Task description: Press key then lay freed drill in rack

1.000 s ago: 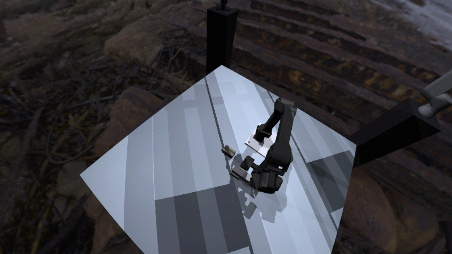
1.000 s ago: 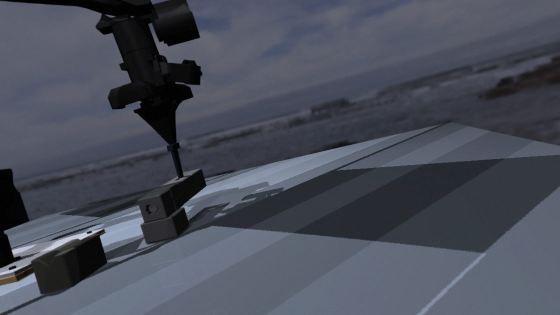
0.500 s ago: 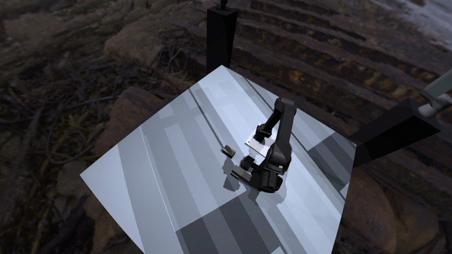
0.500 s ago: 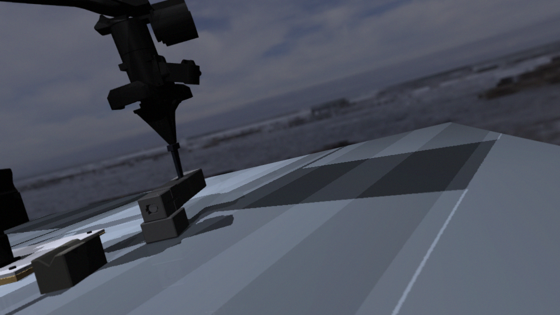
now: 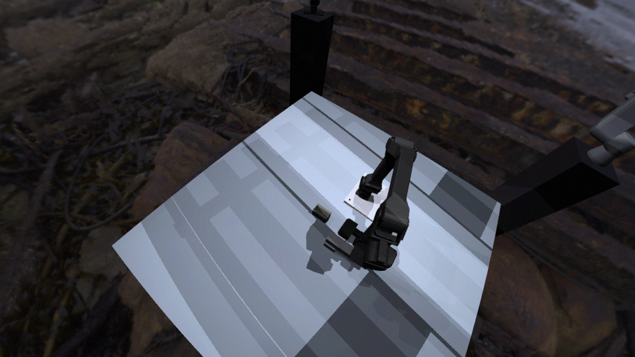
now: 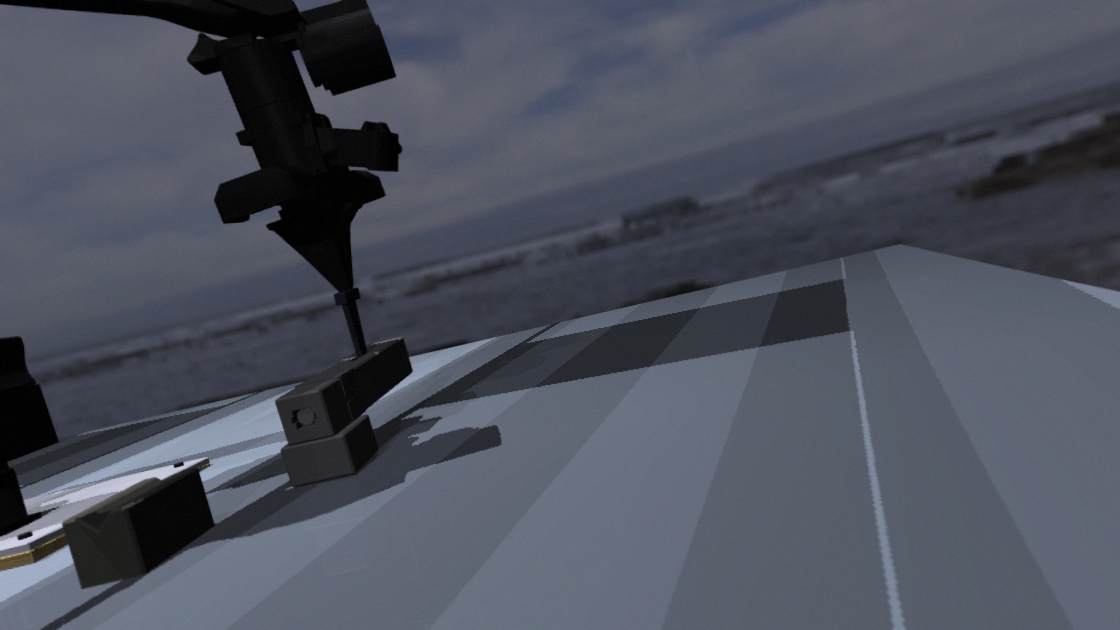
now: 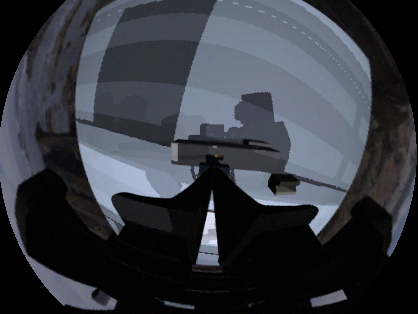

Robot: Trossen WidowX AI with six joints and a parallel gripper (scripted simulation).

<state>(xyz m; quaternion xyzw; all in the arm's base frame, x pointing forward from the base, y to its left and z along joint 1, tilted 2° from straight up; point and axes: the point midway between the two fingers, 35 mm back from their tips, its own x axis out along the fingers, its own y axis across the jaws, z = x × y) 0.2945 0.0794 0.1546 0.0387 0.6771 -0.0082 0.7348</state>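
The dark key lies 3 cm below my gripper tip. Also, from my gripper tip: grey fixture block 9 cm below, 3 cm to the right, 1 cm behind; drill 8 cm below, 5 cm to the right, 1 cm behind; rack 19 cm to the right, 11 cm below, 9 cm behind.
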